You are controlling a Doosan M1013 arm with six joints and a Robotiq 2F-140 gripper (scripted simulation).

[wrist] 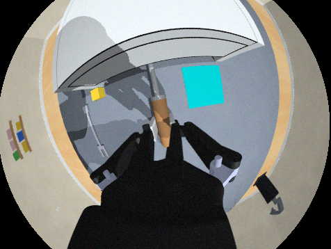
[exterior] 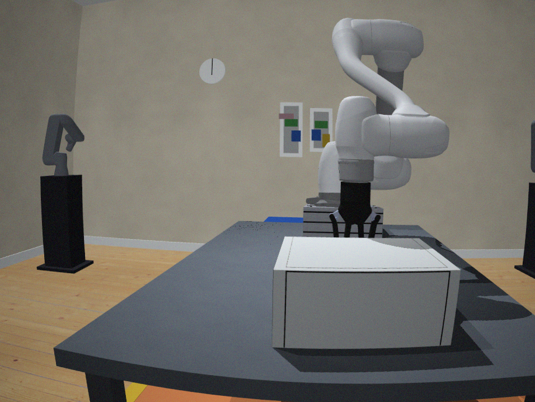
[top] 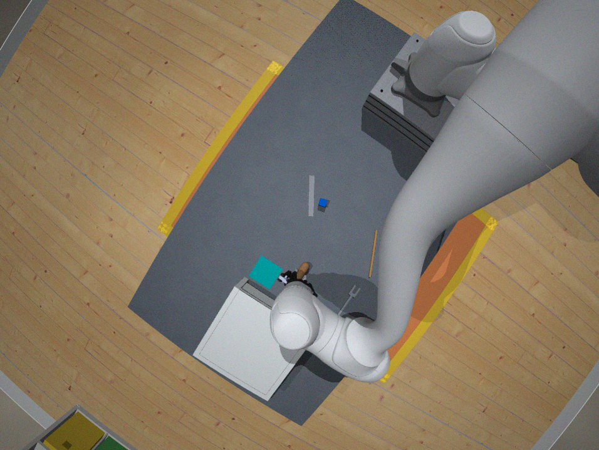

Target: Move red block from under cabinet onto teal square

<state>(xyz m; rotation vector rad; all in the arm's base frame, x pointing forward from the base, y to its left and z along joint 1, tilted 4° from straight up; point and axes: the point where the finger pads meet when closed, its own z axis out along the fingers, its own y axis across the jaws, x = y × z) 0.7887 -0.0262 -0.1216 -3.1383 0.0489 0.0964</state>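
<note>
Now: the blue block 27 cm behind my hand, 6 cm to the right of it and 3 cm below it. The rest, counted from my hand: teal square: 11 cm to the right, 6 cm ahead, 4 cm below; hook tool: 13 cm ahead, 4 cm to the right, 2 cm below; yellow block: 14 cm to the left, 11 cm ahead, 3 cm below.
</note>
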